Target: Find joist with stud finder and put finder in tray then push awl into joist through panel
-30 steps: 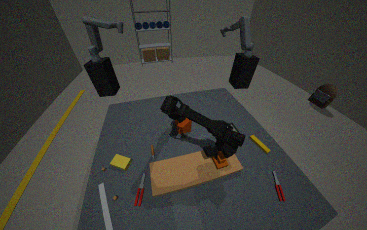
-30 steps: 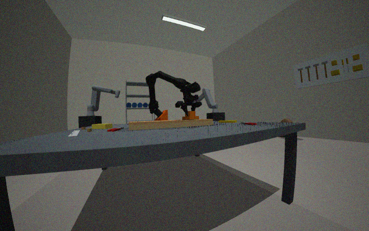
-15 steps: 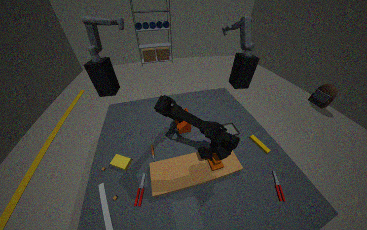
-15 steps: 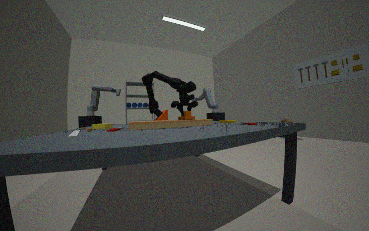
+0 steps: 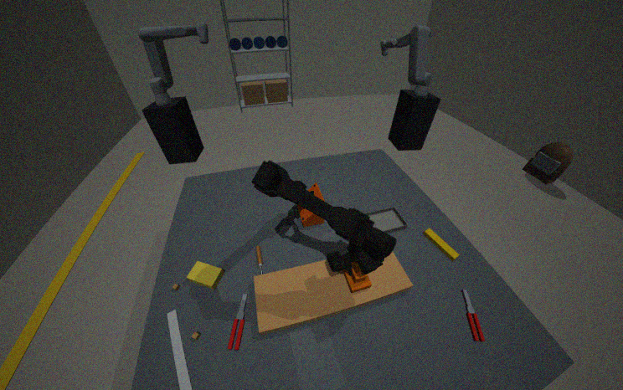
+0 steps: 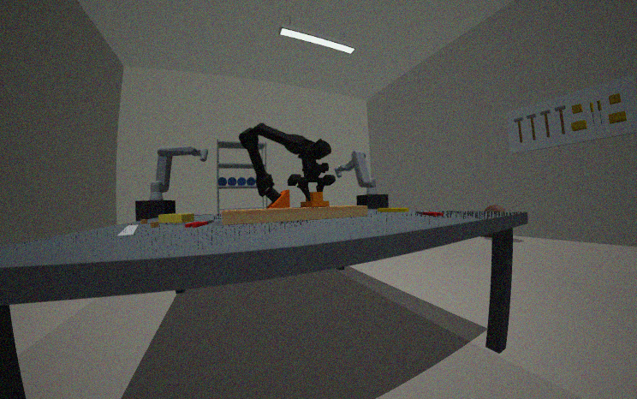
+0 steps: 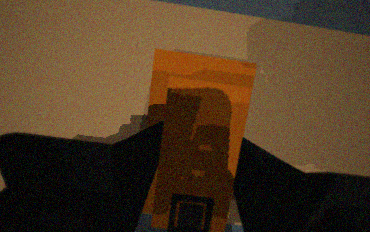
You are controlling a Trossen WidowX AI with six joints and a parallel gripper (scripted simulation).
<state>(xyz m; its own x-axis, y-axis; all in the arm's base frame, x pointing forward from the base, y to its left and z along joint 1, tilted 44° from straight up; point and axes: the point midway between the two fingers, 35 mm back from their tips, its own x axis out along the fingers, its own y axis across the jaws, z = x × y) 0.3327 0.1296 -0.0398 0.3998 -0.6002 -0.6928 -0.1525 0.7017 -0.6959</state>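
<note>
Now: the indicator window 4 cm behind my gripper tip, 3 cm above it and 1 cm to the right of it. Also, from my gripper tip: orange stud finder: 2 cm behind, 2 cm above; awl: 34 cm to the right, 10 cm behind, 6 cm below; grey tray: 25 cm behind, 21 cm to the left, 5 cm below.
</note>
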